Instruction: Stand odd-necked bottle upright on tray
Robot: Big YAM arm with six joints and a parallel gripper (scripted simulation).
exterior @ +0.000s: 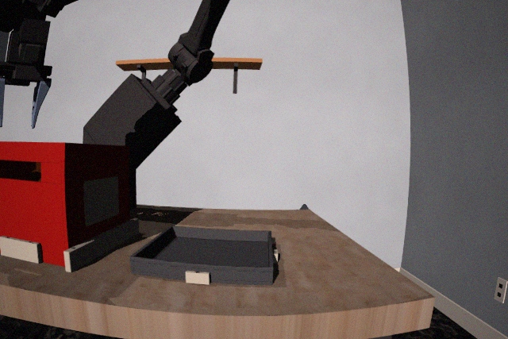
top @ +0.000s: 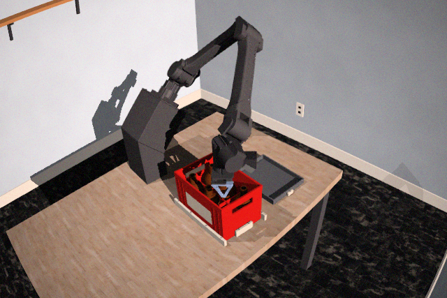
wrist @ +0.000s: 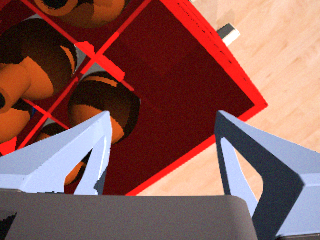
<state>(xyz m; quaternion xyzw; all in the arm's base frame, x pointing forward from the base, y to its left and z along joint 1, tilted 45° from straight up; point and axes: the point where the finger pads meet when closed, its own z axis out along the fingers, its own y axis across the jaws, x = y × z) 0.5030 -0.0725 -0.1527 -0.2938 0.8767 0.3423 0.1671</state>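
Right now my hand is 120 mm above the red crate, 90 mm past it and 50 mm to the right of it. Also, from my hand: dark grey tray 320 mm to the left, 190 mm below, 70 mm behind.
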